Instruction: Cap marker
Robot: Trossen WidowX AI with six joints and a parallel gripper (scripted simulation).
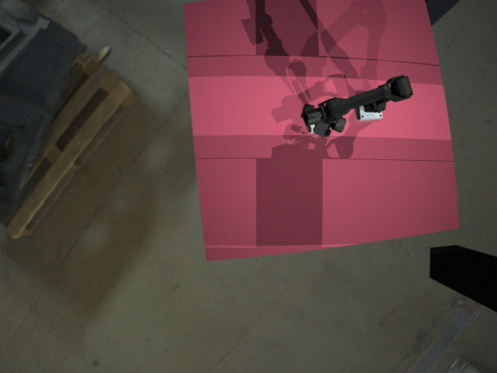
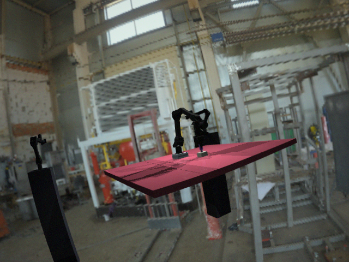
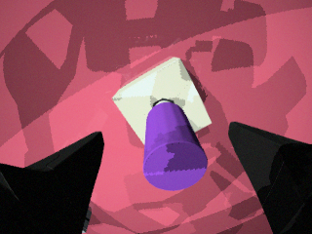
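Now: gripper tip 10 mm below the purple cap. Also, from my gripper tip: holder block 60 mm below.
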